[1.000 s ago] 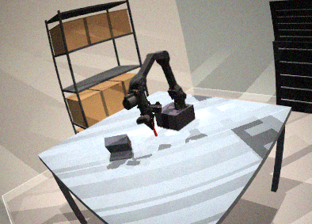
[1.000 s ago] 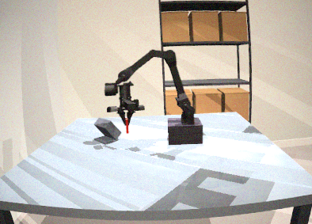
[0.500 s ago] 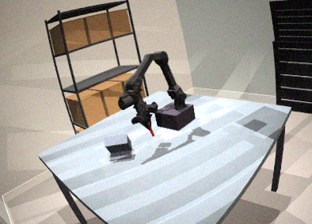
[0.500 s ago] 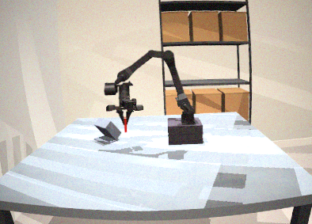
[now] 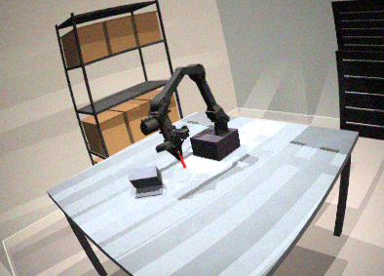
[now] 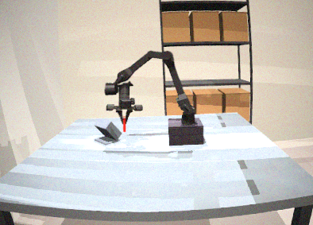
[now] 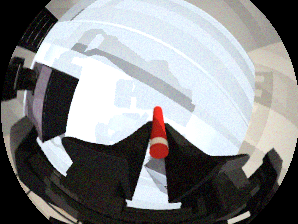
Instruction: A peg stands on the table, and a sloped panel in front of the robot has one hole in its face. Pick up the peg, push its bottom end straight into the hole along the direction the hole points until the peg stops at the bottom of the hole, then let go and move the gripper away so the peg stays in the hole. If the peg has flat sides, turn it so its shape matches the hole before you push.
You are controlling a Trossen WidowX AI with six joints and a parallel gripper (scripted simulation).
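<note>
Right now the panel is 14 cm ahead of my gripper tip, 11 cm to the right of it and 6 cm below it. From my gripper tip the other things lie so: red peg 2 cm above.
</note>
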